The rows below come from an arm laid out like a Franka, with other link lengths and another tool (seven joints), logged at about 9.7 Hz.
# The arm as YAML. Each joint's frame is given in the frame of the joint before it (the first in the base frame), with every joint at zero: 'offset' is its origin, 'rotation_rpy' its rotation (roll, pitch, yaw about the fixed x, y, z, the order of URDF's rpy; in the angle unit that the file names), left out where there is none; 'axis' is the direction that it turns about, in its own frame. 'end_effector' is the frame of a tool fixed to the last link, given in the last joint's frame.
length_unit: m
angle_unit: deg
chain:
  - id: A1
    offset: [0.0, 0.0, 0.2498]
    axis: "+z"
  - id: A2
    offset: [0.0, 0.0, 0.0]
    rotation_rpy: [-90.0, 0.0, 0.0]
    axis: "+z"
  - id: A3
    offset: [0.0, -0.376, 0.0]
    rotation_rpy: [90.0, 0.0, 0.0]
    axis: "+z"
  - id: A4
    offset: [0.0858, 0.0, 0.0]
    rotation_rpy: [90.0, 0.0, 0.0]
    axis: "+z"
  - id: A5
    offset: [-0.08, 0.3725, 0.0]
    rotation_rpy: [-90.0, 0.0, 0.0]
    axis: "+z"
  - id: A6
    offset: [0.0, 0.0, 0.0]
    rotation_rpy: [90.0, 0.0, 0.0]
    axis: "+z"
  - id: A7
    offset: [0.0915, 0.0, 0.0]
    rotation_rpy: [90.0, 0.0, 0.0]
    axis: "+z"
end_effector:
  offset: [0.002, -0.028, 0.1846]
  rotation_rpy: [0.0, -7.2, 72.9]
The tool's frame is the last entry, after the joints.
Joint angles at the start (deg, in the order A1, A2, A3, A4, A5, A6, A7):
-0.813, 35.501, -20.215, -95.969, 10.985, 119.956, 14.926
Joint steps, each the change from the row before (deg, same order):
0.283, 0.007, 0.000, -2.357, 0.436, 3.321, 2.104
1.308, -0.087, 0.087, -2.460, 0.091, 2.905, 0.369
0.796, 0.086, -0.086, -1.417, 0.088, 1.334, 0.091
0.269, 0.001, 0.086, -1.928, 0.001, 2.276, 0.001
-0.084, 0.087, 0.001, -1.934, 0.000, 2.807, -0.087
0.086, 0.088, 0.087, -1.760, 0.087, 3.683, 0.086
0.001, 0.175, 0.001, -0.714, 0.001, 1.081, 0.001
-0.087, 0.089, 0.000, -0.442, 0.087, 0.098, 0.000
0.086, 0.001, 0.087, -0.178, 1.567, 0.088, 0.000
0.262, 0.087, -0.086, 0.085, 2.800, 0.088, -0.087
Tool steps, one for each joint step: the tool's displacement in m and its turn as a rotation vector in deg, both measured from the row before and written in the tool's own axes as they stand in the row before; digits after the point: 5 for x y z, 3 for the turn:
0.00218, 0.00105, 0.01251, 1.317, -0.067, 2.296
-0.00989, 0.00691, 0.01409, 0.554, 0.303, -0.624
-0.00437, 0.00539, 0.00973, -0.110, 0.274, -0.330
0.00119, 0.00486, 0.01065, 0.380, 0.237, -0.087
0.00617, 0.00290, 0.00990, 0.859, 0.279, 0.181
0.00252, -0.00003, 0.00712, 1.885, 0.182, 0.001
0.00218, 0.00168, 0.00496, 0.236, 0.180, 0.064
0.00236, 0.00269, 0.00375, -0.392, 0.043, 0.259
-0.00279, 0.00078, 0.00103, 0.023, -1.062, 1.026
-0.00462, -0.00123, -0.00036, 0.337, -1.805, 1.750

